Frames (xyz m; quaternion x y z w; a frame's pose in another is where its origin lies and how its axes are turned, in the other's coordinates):
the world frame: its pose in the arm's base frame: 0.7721 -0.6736 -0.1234 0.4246 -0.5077 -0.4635 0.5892
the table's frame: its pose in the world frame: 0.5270 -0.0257 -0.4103 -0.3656 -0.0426 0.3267 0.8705
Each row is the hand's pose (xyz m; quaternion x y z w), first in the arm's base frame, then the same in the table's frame.
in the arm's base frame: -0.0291 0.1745 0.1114 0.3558 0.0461 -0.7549 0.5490
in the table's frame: -1.0538 0.0999 1.5111 -0.0473 0.4476 -0.5285 0.7198
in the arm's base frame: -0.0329 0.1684 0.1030 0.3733 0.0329 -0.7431 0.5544
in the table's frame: -1.0570 0.0906 1.5059 -0.0226 0.4463 -0.5249 0.7244
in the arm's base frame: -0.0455 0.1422 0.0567 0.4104 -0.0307 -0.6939 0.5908
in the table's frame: -1.0773 0.0504 1.4750 0.0560 0.4253 -0.4887 0.7597
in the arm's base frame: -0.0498 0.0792 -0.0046 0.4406 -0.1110 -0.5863 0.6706
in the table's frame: -1.0828 -0.0129 1.4141 0.1629 0.4052 -0.3855 0.8129
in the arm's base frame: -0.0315 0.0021 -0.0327 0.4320 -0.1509 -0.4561 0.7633
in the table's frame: -1.0491 -0.0595 1.3527 0.2322 0.4061 -0.2406 0.8504
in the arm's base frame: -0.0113 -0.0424 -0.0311 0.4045 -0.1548 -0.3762 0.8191
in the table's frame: -1.0142 -0.0742 1.3218 0.2485 0.4134 -0.1419 0.8644
